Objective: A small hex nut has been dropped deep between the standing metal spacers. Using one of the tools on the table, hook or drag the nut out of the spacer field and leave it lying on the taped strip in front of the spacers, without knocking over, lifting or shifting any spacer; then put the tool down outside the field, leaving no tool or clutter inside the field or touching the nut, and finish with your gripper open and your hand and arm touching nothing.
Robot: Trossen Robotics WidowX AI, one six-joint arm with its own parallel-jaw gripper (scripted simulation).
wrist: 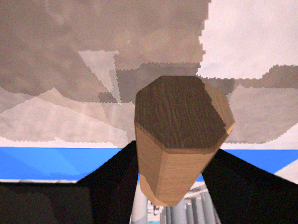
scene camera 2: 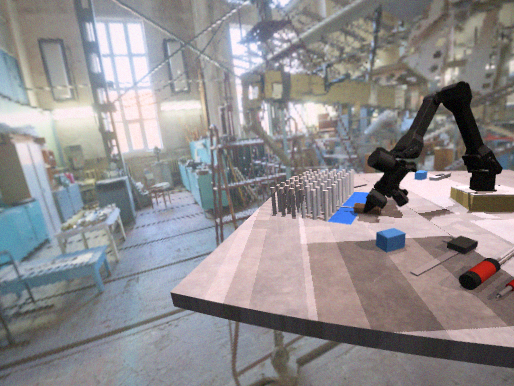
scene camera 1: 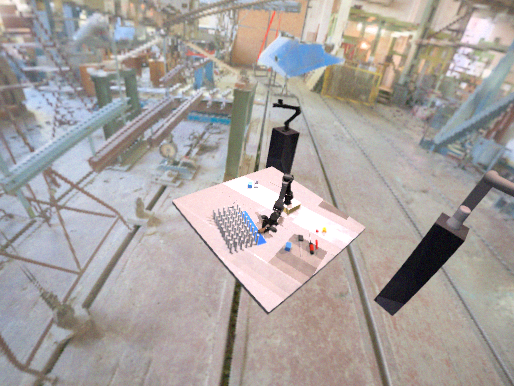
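Gripper (scene camera 2: pixel 365 210) in sight. In the wrist view too: gripper (wrist: pixel 168 147).
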